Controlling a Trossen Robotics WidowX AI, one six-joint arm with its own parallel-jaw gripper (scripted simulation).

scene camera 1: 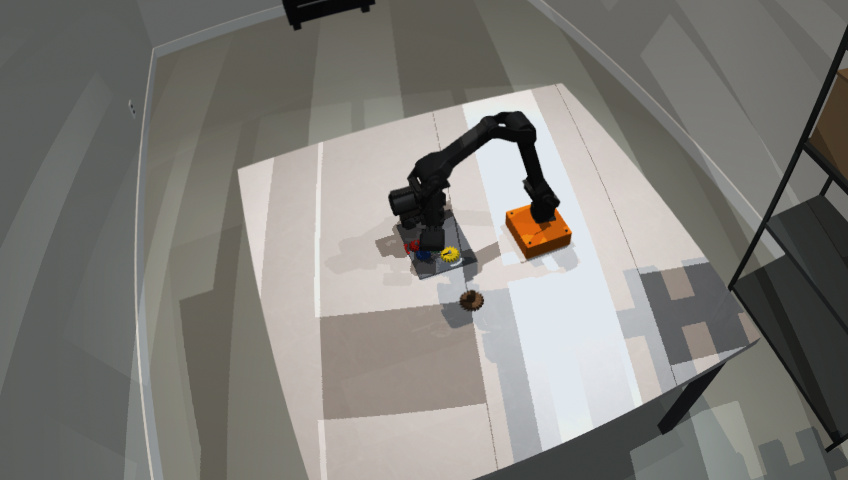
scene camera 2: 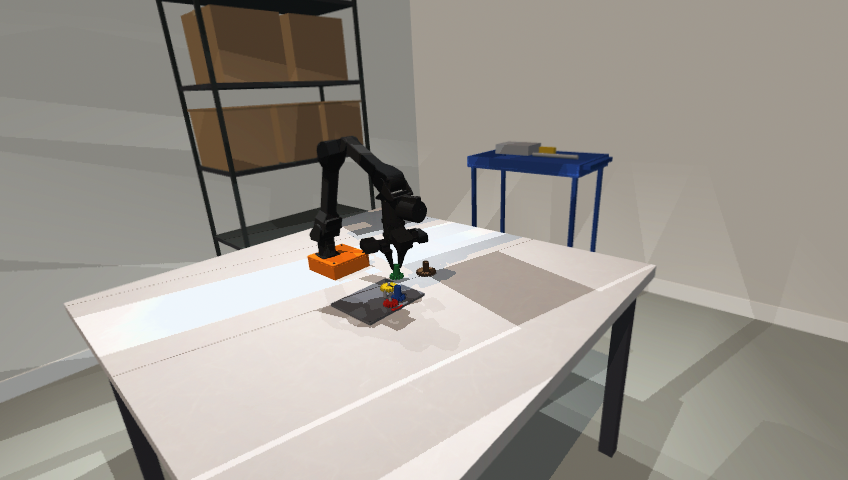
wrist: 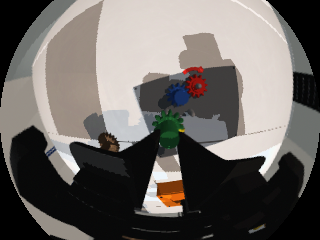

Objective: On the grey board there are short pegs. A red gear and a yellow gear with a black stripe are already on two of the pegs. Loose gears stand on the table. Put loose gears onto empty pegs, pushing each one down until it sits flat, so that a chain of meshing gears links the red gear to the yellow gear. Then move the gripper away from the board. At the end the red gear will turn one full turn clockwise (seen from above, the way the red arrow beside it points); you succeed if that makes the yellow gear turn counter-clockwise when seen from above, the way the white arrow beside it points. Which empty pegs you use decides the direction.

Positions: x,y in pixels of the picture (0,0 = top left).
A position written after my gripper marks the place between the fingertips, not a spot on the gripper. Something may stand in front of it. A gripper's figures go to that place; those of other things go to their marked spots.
Scene:
My gripper (wrist: pixel 169 134) is 10 cm from the lens. A green gear (wrist: pixel 169 125): 10 cm from the lens.

